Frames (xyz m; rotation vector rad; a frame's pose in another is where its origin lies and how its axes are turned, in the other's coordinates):
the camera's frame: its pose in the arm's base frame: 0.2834 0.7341 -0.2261 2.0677 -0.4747 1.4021
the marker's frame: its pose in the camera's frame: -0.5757 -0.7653 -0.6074 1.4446 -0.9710 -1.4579
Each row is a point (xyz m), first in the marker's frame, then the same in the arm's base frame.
Working: the marker's frame: its pose in the arm's base frame: 0.0805 1.6908 -0.8002 -2.4019 -1.6886 0.4403

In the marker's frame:
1: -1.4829 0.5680 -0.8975
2: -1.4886 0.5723 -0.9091
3: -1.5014 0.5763 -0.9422
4: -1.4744 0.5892 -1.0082
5: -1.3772 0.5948 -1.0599
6: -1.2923 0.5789 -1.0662
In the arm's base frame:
1: 0.4204 0.1292 0.0790
2: 0.4263 0.1227 0.0894
3: 0.4369 0.1102 0.1211
4: 0.4790 0.1330 0.1755
5: 0.5319 0.2238 0.2088
6: 0.5466 0.3092 0.2077

